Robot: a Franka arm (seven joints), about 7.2 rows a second.
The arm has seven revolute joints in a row. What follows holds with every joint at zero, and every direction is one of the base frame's. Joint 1 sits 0.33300 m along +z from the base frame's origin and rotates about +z. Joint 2 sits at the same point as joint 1 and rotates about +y. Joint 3 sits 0.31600 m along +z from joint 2 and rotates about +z. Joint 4 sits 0.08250 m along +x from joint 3 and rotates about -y. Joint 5 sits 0.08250 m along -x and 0.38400 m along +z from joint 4 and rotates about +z. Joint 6 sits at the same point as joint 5 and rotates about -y. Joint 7 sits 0.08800 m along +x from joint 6 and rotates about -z. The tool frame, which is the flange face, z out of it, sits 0.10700 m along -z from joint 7; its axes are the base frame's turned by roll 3.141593, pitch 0.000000 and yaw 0.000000 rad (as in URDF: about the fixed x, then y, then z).
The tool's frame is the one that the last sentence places.
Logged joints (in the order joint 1, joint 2, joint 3, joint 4, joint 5, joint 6, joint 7), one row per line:
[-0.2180, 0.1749, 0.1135, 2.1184, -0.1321, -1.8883, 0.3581]
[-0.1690, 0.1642, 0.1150, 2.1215, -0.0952, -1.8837, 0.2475]
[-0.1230, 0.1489, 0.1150, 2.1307, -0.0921, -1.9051, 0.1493]
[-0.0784, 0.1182, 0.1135, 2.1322, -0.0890, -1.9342, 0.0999]
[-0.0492, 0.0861, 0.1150, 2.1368, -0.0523, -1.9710, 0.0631]
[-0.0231, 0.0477, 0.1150, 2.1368, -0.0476, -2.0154, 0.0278]
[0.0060, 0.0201, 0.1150, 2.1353, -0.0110, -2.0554, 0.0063]
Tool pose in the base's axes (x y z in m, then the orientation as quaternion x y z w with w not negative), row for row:
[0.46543, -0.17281, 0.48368, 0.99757, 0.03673, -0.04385, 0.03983]
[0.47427, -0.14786, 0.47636, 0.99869, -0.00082, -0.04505, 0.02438]
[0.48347, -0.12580, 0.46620, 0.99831, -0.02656, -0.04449, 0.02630]
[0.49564, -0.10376, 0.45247, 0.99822, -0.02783, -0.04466, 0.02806]
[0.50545, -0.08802, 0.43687, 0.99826, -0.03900, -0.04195, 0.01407]
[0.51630, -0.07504, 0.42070, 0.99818, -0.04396, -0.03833, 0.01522]
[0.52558, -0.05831, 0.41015, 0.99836, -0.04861, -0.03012, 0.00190]
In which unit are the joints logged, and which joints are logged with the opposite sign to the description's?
The joints are logged in radians. Opposite sign: joint 2, joint 3, joint 4, joint 6, joint 7.
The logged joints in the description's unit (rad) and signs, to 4 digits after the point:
[-0.2180, -0.1749, -0.1135, -2.1184, -0.1321, 1.8883, -0.3581]
[-0.1690, -0.1642, -0.1150, -2.1215, -0.0952, 1.8837, -0.2475]
[-0.1230, -0.1489, -0.1150, -2.1307, -0.0921, 1.9051, -0.1493]
[-0.0784, -0.1182, -0.1135, -2.1322, -0.0890, 1.9342, -0.0999]
[-0.0492, -0.0861, -0.1150, -2.1368, -0.0523, 1.9710, -0.0631]
[-0.0231, -0.0477, -0.1150, -2.1368, -0.0476, 2.0154, -0.0278]
[0.0060, -0.0201, -0.1150, -2.1353, -0.0110, 2.0554, -0.0063]

